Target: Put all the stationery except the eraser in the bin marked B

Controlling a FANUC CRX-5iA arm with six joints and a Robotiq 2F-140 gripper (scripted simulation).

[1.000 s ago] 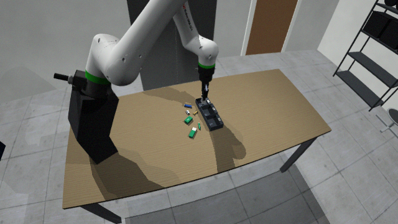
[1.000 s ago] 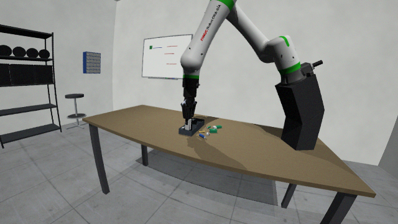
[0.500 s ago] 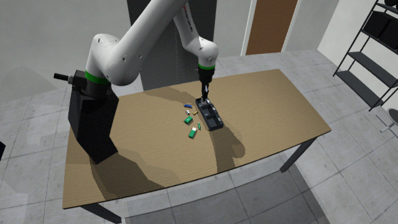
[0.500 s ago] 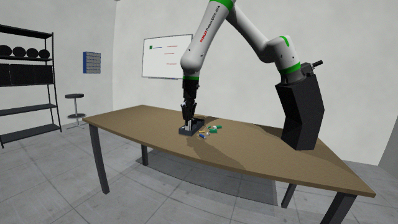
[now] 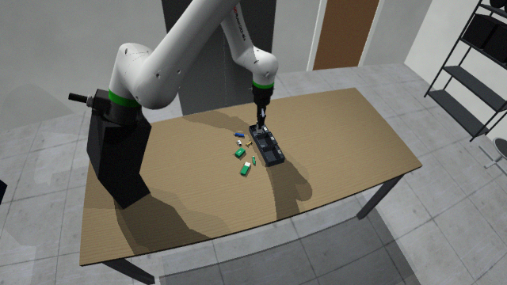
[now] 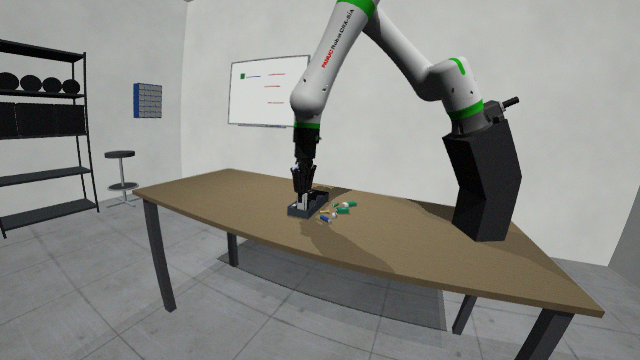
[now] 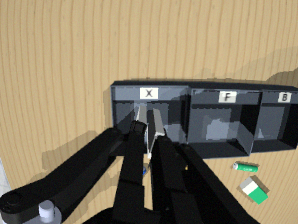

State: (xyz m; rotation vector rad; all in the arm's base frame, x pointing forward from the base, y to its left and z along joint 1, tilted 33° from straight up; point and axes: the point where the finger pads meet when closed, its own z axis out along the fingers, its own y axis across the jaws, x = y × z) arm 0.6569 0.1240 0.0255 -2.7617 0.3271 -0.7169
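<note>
My gripper is now 12 cm past the white piece, 4 cm to the left of it and 4 cm above it. From my hand the other things lie so: yellow piece 8 cm behind, 6 cm to the right, 4 cm below; blue piece 10 cm behind, 1 cm to the left, 4 cm below; bin row 1 cm ahead, 9 cm to the right, 3 cm below.
</note>
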